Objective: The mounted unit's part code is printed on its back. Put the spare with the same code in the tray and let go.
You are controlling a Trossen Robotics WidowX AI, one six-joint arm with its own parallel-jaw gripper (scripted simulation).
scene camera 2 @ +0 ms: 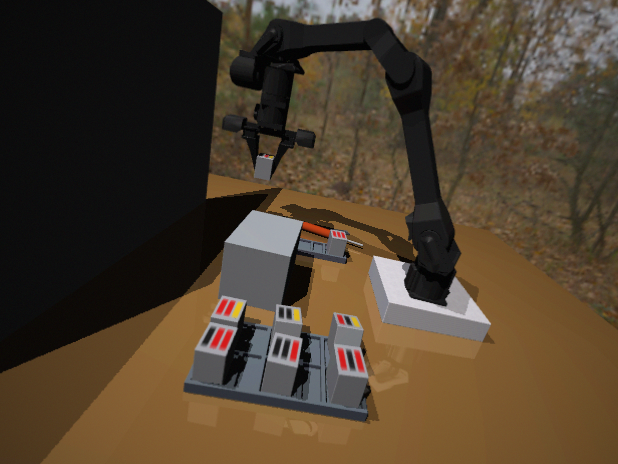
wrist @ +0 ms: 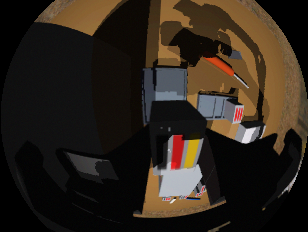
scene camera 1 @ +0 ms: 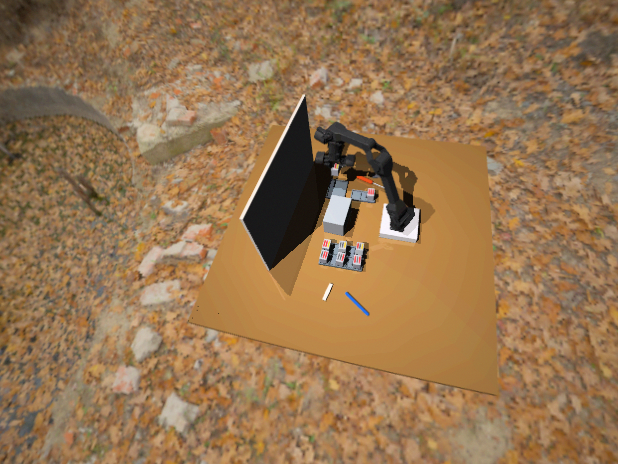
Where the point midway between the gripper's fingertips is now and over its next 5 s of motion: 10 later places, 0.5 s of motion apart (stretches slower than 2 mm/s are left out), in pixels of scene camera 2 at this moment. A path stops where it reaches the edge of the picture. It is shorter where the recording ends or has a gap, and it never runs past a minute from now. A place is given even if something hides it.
My gripper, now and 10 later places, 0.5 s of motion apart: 264,171; 262,176; 261,181; 260,186; 259,191; 258,195; 257,200; 257,206; 257,210; 257,215; 257,220
